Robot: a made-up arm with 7 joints. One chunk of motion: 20 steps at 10 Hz.
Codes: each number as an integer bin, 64 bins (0 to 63) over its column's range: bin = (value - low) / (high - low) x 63, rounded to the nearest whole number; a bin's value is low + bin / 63 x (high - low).
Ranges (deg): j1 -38..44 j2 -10..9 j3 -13..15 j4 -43..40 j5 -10..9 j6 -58..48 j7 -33..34
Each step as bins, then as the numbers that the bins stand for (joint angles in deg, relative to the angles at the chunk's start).
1 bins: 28 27 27 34 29 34 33
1 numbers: -1.56 -1.86 -1.00 1.79 -1.25 -0.79 2.10
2 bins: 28 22 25 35 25 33 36
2 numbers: -1.56 -3.37 -1.89 3.11 -2.46 -2.48 5.29
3 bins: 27 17 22 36 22 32 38
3 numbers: -2.86 -4.87 -3.22 4.43 -3.37 -4.16 7.41
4 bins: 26 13 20 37 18 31 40
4 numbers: -4.16 -6.08 -4.11 5.75 -4.57 -5.84 9.54
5 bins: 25 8 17 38 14 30 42
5 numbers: -5.46 -7.59 -5.44 7.06 -5.78 -7.52 11.67
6 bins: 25 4 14 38 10 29 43
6 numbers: -5.46 -8.79 -6.78 7.06 -6.98 -9.21 12.73
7 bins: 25 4 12 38 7 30 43
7 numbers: -5.46 -8.79 -7.67 7.06 -7.89 -7.52 12.73
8 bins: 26 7 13 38 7 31 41
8 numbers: -4.16 -7.89 -7.22 7.06 -7.89 -5.84 10.60
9 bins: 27 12 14 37 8 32 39
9 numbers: -2.86 -6.38 -6.78 5.75 -7.59 -4.16 8.48
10 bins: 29 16 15 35 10 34 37
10 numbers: -0.25 -5.17 -6.33 3.11 -6.98 -0.79 6.35
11 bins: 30 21 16 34 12 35 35
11 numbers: 1.05 -3.67 -5.89 1.79 -6.38 0.89 4.22
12 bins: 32 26 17 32 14 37 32
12 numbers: 3.65 -2.16 -5.44 -0.84 -5.78 4.25 1.03
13 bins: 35 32 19 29 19 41 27
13 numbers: 7.56 -0.35 -4.56 -4.79 -4.27 10.98 -4.29
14 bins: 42 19 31 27 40 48 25
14 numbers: 16.67 -4.27 0.78 -7.43 2.06 22.76 -6.41
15 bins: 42 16 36 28 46 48 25
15 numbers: 16.67 -5.17 3.00 -6.11 3.87 22.76 -6.41
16 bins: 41 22 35 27 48 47 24
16 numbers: 15.37 -3.37 2.56 -7.43 4.48 21.08 -7.48
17 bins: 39 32 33 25 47 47 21
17 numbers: 12.76 -0.35 1.67 -10.06 4.17 21.08 -10.67
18 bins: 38 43 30 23 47 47 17
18 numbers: 11.46 2.97 0.33 -12.70 4.17 21.08 -14.92
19 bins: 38 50 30 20 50 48 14
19 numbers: 11.46 5.08 0.33 -16.65 5.08 22.76 -18.11
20 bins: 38 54 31 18 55 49 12
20 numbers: 11.46 6.29 0.78 -19.29 6.59 24.44 -20.24
